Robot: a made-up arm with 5 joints.
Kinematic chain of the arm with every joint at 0, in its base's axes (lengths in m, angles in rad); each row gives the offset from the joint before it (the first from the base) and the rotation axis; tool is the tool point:
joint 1: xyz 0 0 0.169 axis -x
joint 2: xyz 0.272 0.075 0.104 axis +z
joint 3: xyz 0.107 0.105 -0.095 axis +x
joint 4: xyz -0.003 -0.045 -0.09 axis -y
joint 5: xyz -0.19 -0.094 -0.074 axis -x
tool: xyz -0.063 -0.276 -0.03
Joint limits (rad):
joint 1: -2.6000..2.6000
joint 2: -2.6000..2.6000
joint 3: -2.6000..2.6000
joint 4: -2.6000..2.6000
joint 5: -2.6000..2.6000
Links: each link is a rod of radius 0.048 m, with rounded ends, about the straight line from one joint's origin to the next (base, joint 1, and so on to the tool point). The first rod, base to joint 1, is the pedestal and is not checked.
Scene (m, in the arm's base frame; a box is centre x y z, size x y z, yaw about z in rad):
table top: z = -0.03
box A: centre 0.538 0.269 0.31 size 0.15 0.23 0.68 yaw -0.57
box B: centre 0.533 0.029 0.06 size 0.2 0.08 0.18 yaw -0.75
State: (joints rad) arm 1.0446 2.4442 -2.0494 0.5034 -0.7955
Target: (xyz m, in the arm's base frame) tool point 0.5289 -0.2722 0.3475
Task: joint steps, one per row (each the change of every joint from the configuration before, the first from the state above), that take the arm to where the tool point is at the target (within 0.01 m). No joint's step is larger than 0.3 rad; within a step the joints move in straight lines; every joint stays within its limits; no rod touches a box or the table.
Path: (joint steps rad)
1: -0.2758 0.0312 -0.1101 0.2051 0.1771
2: -0.2758 0.0311 -0.1101 0.2051 0.1771
3: -0.2758 0.0312 -0.1102 0.2050 0.1771
4: -0.2759 0.0311 -0.1101 0.2051 0.1770
5: -0.2758 0.0312 -0.1101 0.2051 0.1771
6: -0.0566 -0.1703 0.1596 -0.2707 -0.1743
7: -0.0567 -0.1704 0.1595 -0.2706 -0.1742
8: -0.0567 -0.1703 0.1596 -0.2707 -0.1743
9: -0.0567 -0.1704 0.1595 -0.2706 -0.1743
10: -0.0566 -0.1703 0.1596 -0.2707 -0.1743
11: -0.0567 -0.1704 0.1596 -0.2706 -0.1743

